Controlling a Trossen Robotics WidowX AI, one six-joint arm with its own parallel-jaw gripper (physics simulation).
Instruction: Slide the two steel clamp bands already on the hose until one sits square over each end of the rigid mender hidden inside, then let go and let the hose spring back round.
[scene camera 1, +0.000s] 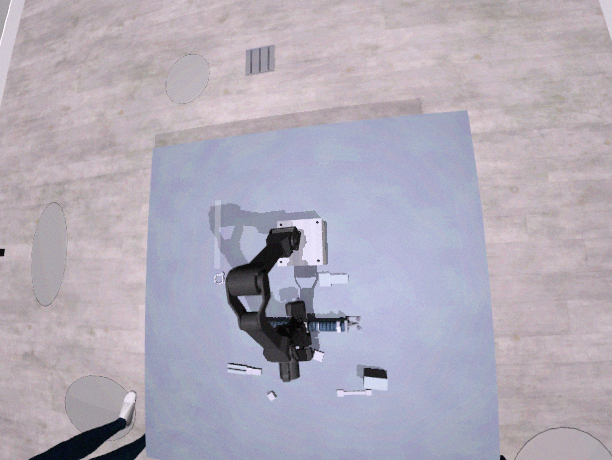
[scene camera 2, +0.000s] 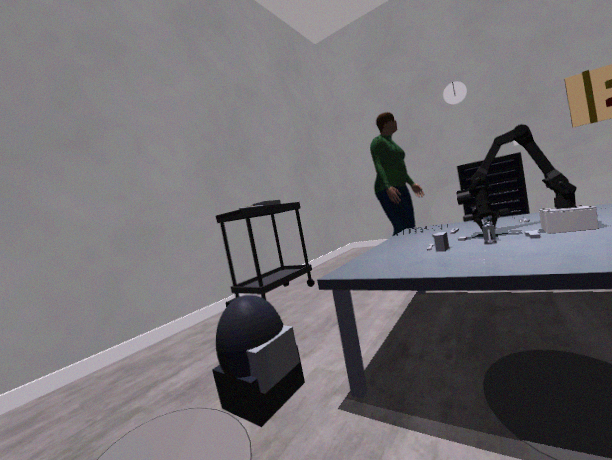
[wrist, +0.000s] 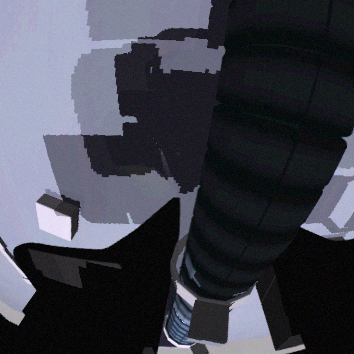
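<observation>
A black ribbed hose (scene camera 1: 326, 324) (wrist: 267, 147) lies across the blue table (scene camera 1: 395, 205) (scene camera 2: 395, 265), running left to right. My gripper (scene camera 1: 296, 329) (wrist: 206, 203) (scene camera 2: 488, 226) reaches down over the hose's left part and is shut on a steel clamp band (wrist: 207, 316) that rings the hose. In the wrist view the band sits low between the two dark fingers, with lighter blue ribs showing below it. A pale metal piece (scene camera 1: 353, 321) sits at the hose's right end; I cannot tell whether it is the second band. The mender inside is hidden.
The arm's white base plate (scene camera 1: 313, 237) is behind the hose. Small pale parts lie around: a block (scene camera 1: 333, 278), a bar (scene camera 1: 244, 369), a cube (scene camera 1: 271, 395) (wrist: 56, 219), a rod (scene camera 1: 353, 392), a box (scene camera 1: 375, 379). A person (scene camera 2: 391, 173) and a black cart (scene camera 2: 258, 212) stand beyond the table.
</observation>
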